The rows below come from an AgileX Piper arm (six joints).
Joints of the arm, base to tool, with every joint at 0 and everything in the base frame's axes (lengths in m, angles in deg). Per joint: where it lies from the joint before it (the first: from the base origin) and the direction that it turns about. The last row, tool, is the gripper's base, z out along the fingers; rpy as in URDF.
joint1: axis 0 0 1 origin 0 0 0.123
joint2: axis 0 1 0 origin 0 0 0
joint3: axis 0 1 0 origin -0.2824 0 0.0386
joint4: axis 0.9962 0 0.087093 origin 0.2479 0 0.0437
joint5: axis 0 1 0 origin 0 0 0
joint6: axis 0.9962 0 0.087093 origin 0.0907 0 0.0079
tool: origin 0 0 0 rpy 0 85.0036 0
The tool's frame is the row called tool.
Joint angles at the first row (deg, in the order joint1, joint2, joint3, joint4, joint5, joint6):
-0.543, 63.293, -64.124, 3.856, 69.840, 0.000
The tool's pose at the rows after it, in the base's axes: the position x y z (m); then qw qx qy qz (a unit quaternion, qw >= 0):
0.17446 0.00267 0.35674 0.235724 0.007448 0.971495 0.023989
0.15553 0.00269 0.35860 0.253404 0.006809 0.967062 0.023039
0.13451 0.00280 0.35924 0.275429 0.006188 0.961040 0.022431
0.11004 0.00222 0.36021 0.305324 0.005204 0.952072 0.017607
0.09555 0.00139 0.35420 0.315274 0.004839 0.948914 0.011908
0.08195 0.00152 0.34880 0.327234 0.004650 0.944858 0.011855
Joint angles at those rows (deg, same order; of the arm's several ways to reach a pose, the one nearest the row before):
-0.541, 58.792, -60.958, 2.895, 69.899, 0.001
-0.544, 54.430, -58.858, 2.790, 70.071, -0.002
-0.541, 49.428, -56.475, 2.726, 70.071, 0.001
-0.545, 43.475, -54.165, 2.186, 70.135, -0.003
-0.544, 39.744, -51.649, 1.537, 70.151, -0.001
-0.543, 36.098, -49.450, 1.536, 70.151, 0.000

